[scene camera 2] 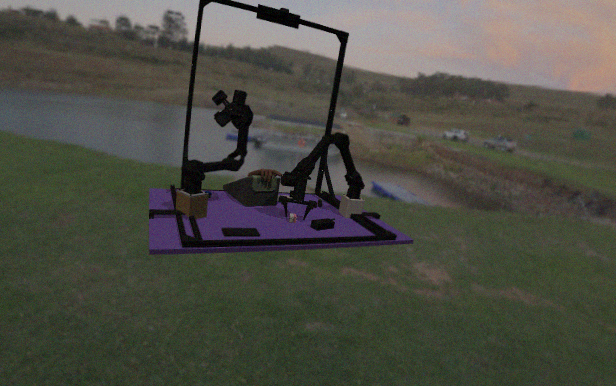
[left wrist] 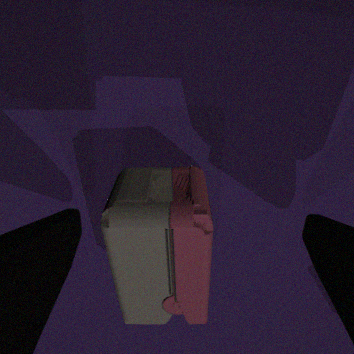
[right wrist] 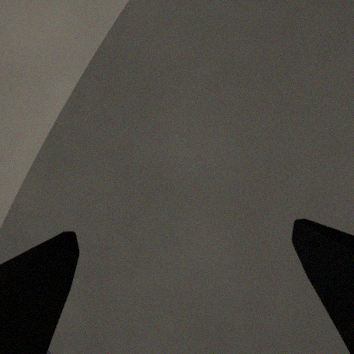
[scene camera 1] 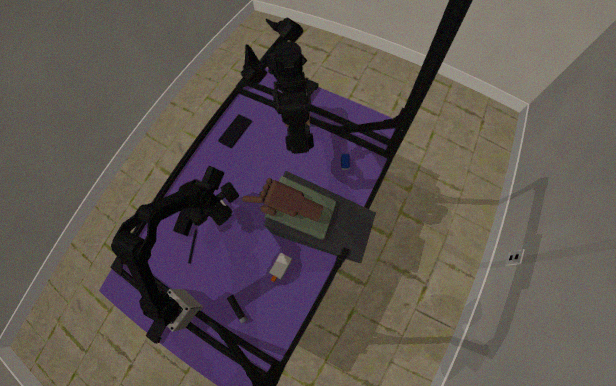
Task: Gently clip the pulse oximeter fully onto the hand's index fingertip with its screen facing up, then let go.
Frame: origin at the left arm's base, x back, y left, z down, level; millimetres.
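Seen in the pictures: left gripper, fingertip midpoint: (scene camera 2: 294,218) (left wrist: 194,223); right gripper, fingertip midpoint: (scene camera 2: 224,107) (right wrist: 186,236) (scene camera 1: 256,32); left arm's base, origin of the base link: (scene camera 2: 353,197) (scene camera 1: 170,310); right arm's base, origin of the base link: (scene camera 2: 192,191).
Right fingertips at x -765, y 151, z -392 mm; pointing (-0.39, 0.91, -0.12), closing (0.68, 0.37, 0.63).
Note:
Pixels of each thing's top centre, then the offset from my right fingertips to it. "*": a spot on its surface instead.
- pulse oximeter, middle of its top: (left wrist: 162,285) (scene camera 2: 293,215) dx +385, dy -11, dz +465 mm
- green pad, surface spot: (scene camera 1: 325,226) * dx +240, dy -390, dz +396 mm
- dark grey wedge, surface spot: (scene camera 1: 352,232) * dx +195, dy -471, dz +448 mm
- black box, middle of its top: (scene camera 1: 183,218) (scene camera 2: 323,220) dx +516, dy +60, dz +462 mm
- dark flat block, middle of its top: (scene camera 2: 240,231) (scene camera 1: 234,130) dx +109, dy +161, dz +489 mm
- thin black stick, middle of its top: (scene camera 1: 192,244) dx +570, dy -24, dz +488 mm
- white box, middle of its top: (scene camera 1: 279,268) dx +437, dy -339, dz +469 mm
- black tube, middle of its top: (scene camera 1: 236,309) dx +638, dy -306, dz +470 mm
- blue item, middle of its top: (scene camera 1: 345,159) dx -26, dy -299, dz +464 mm
The pulse oximeter (scene camera 2: 292,218) (left wrist: 155,260), one half pale grey and one pink, stands on the purple table in the left wrist view, between the left fingers and nearer the picture's left one. Its screen cannot be made out. My left gripper (scene camera 2: 296,218) (left wrist: 194,223) is open and low around the oximeter, pointing down. The brown hand (scene camera 1: 292,200) (scene camera 2: 266,173) rests on a green pad (scene camera 1: 325,226); its index finger (scene camera 1: 252,199) juts out to the left in scene camera 1. My right gripper (scene camera 1: 258,34) (right wrist: 186,236) is open and empty, raised far from the hand.
A dark grey wedge (scene camera 1: 352,232) bears the pad. A black box (scene camera 2: 322,224), a dark flat block (scene camera 1: 235,131), a thin black stick (scene camera 1: 192,247), a white box (scene camera 1: 281,265), a black tube (scene camera 1: 236,306) and a blue item (scene camera 1: 345,161) lie around. Black frame bars edge the table.

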